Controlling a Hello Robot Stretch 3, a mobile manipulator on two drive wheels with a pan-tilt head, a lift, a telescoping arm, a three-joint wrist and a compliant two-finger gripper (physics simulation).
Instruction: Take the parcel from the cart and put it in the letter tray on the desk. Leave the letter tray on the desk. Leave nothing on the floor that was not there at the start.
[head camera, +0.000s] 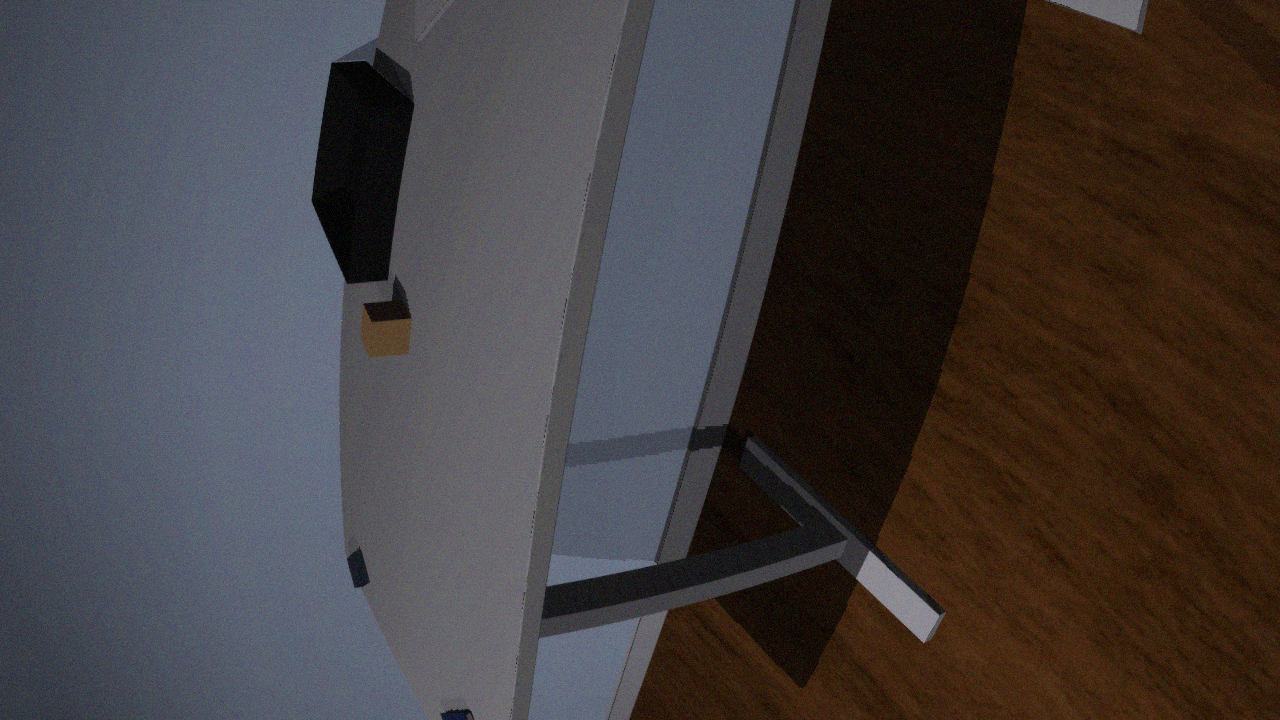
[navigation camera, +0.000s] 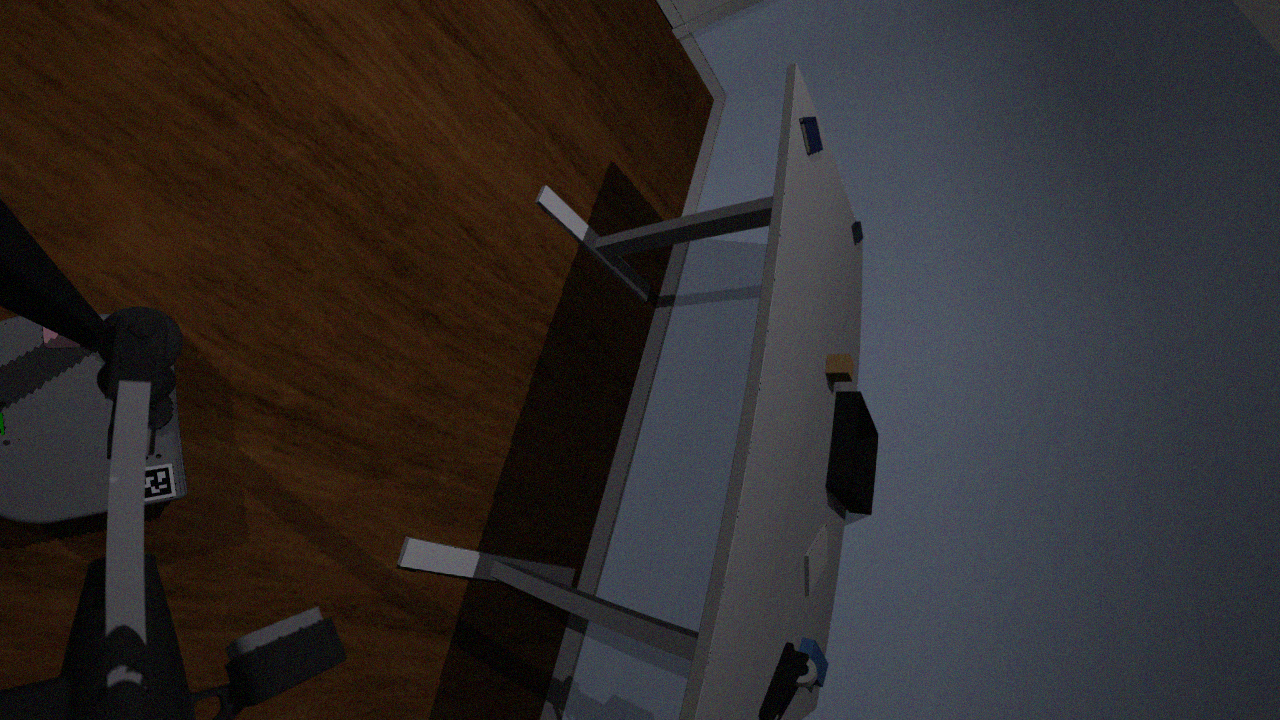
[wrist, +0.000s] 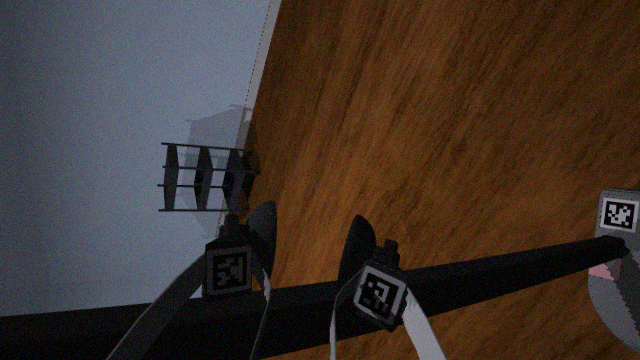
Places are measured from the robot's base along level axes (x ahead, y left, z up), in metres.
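Where they show: gripper, fingertip midpoint: (navigation camera: 143, 333) (wrist: 310, 233).
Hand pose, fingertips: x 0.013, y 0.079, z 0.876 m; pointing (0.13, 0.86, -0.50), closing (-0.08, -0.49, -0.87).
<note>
After its pixels a point has its place.
My gripper (wrist: 310, 233) {z 0.876, x 0.013, y 0.079 m} is open, with no object between its fingers, over the wooden floor in the wrist view. The desk (head camera: 474, 358) {z 0.950, x 0.925, y 0.018 m} (navigation camera: 805, 295) {z 0.950, x 1.005, y 0.145 m} appears sideways. Near its back edge stands a black, box-like shape (head camera: 362, 170) {z 1.010, x 1.159, y -0.231 m} (navigation camera: 852, 452) {z 1.007, x 1.160, y -0.230 m} with grey edges; I cannot tell whether it is the letter tray. A small tan block (head camera: 386, 336) {z 0.984, x 1.145, y -0.014 m} (navigation camera: 838, 366) {z 0.981, x 1.143, y -0.019 m} sits beside it. A dark rack with several shelves (wrist: 202, 175) {z 0.402, x -0.159, y 3.026 m} stands by the wall in the wrist view; I cannot tell whether it is the cart. I cannot make out the parcel for certain.
A flat white item (navigation camera: 816, 559) {z 0.960, x 1.006, y -0.448 m}, a black object (navigation camera: 783, 682) {z 0.969, x 0.773, y -0.606 m} and a blue item (navigation camera: 812, 660) {z 0.979, x 0.929, y -0.658 m} lie on the desk, with a dark blue item (navigation camera: 810, 135) {z 0.962, x 1.141, y 0.555 m} at its other end. Desk feet (head camera: 899, 595) (navigation camera: 443, 557) reach over the floor. My base (navigation camera: 62, 438) {z 0.160, x -0.120, y -0.033 m} (wrist: 615, 295) {z 0.160, x -0.160, y 0.116 m} shows too.
</note>
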